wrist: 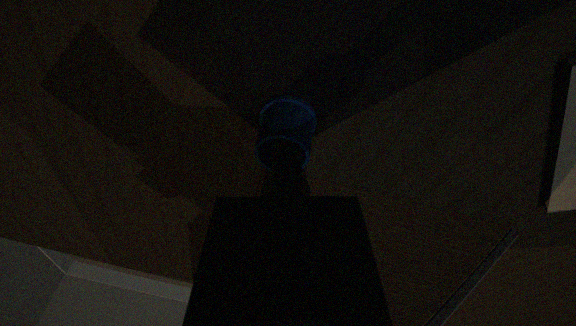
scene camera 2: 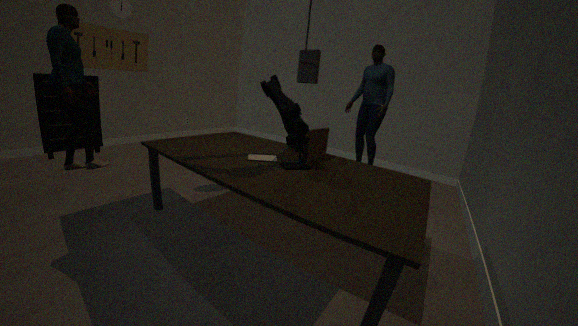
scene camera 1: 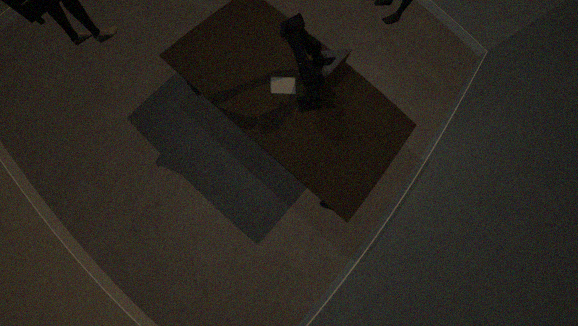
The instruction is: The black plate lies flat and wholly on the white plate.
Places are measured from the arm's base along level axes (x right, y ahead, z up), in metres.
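Where they show: end effector, tool point: [wrist: 287, 114] [scene camera 2: 301, 164]; arm's base, origin of the base link: [scene camera 1: 319, 63].
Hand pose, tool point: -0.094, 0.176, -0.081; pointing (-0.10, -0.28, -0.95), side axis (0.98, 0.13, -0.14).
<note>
Things, the pixels of their top centre, and the offset from my tool point, as dx, dy, dz. Level surfaces: height alone.
- white plate, middle of its top: [scene camera 2: 262, 157] [scene camera 1: 283, 85] +0.209, +0.058, +0.004
- brown table, its level: dz -0.002
- black plate, middle of its top: [wrist: 327, 16] [scene camera 2: 294, 164] [scene camera 1: 309, 102] +0.008, +0.060, +0.008
The scene is very dark. The white plate [scene camera 1: 282, 85] [scene camera 2: 262, 157] lies flat on the brown table [scene camera 1: 352, 145] [scene camera 2: 352, 200]. The black plate [scene camera 2: 287, 165] [wrist: 306, 48] lies flat on the table just right of it, apart from it, and is partly hidden by the arm in the overhead view. My arm leans down over it. The blue suction cup [wrist: 286, 108] [scene camera 2: 302, 159] rests on the black plate near its closest corner, low at the table's surface.
A brown upright panel [scene camera 1: 335, 59] [scene camera 2: 319, 142] stands right behind the black plate and the arm. A person [scene camera 2: 373, 103] stands beyond the table's far side. A dark sign [scene camera 2: 308, 66] hangs from above.
</note>
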